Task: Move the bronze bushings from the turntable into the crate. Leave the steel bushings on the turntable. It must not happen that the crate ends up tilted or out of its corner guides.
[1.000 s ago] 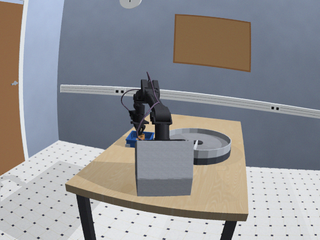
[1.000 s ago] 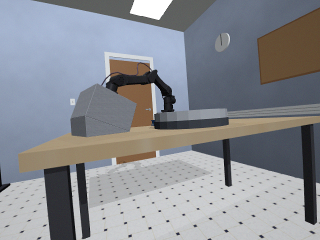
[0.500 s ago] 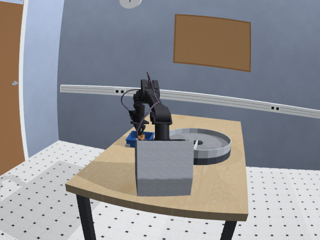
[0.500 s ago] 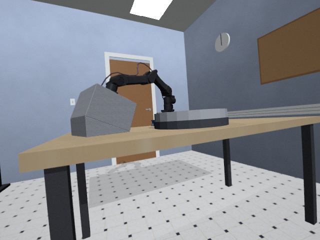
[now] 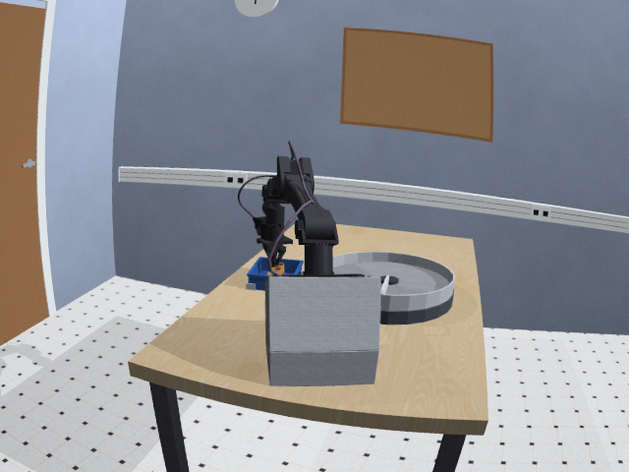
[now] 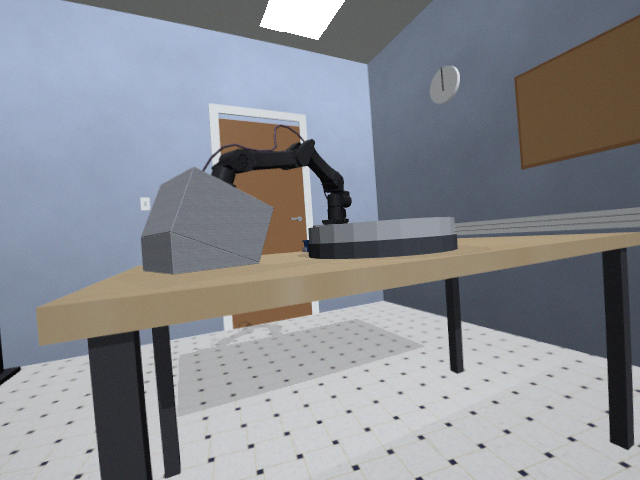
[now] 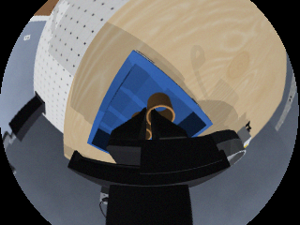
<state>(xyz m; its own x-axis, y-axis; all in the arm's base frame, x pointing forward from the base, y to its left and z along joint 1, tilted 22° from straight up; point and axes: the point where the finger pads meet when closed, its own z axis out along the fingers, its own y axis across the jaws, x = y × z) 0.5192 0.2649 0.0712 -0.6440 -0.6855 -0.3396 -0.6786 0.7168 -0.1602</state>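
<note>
The blue crate is 40 mm behind my hand, 20 mm to the right of it and 10 mm below it. From my hand the other things lie so: grey turntable 50 mm behind, 380 mm to the right, 20 mm above.
</note>
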